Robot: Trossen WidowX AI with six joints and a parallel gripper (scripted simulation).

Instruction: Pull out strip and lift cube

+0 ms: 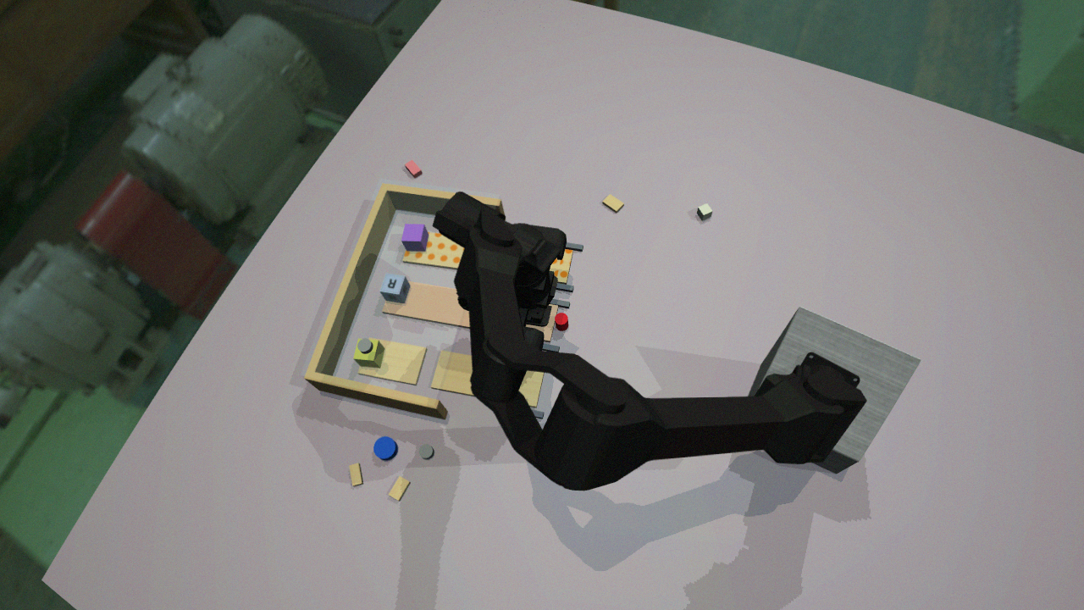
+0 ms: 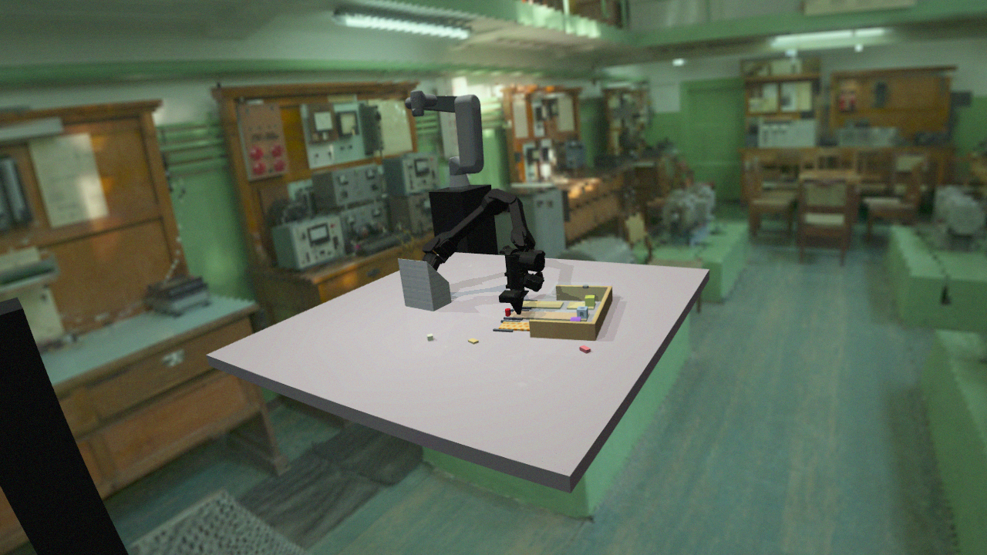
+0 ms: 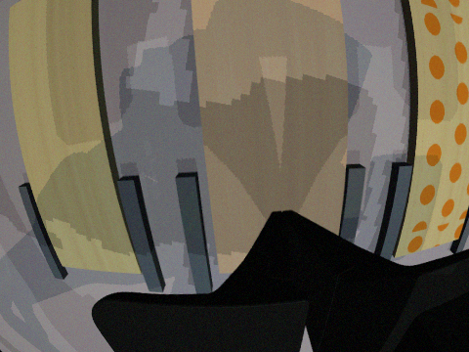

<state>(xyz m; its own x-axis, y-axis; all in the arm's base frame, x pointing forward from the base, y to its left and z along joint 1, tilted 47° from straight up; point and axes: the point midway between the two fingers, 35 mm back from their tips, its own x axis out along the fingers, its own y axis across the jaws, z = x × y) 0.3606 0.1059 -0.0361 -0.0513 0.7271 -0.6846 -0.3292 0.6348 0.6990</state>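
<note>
My gripper tip is now 4 cm past the red knob and 1 cm to the left of it. Also, from my gripper tip: blue disc (26 cm to the left, 8 cm ahead); then one-piece strip (9 cm ahead, 3 cm to the left); then white cube (28 cm to the right, 13 cm behind).
</note>
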